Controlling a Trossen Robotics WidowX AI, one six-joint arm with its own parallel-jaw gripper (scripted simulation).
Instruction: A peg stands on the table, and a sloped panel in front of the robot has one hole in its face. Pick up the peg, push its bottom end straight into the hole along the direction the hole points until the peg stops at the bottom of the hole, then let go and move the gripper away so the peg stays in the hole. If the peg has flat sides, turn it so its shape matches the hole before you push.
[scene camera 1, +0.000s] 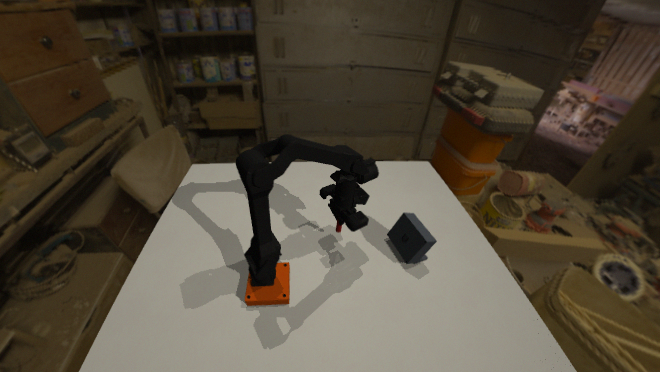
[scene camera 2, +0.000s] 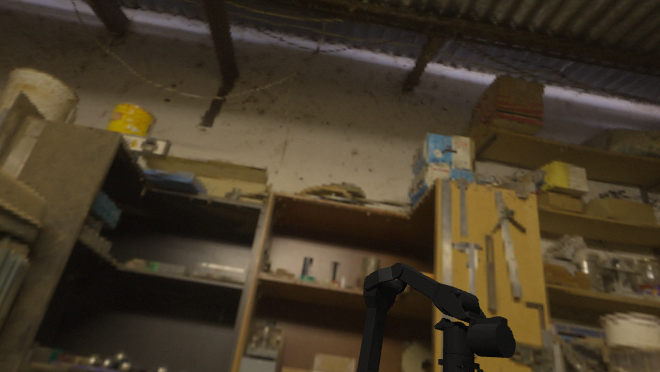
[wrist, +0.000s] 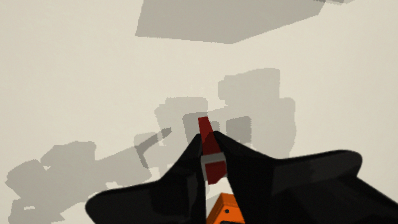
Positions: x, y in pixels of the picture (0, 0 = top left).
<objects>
My gripper (scene camera 1: 340, 223) carries a red peg (wrist: 213, 162).
</objects>
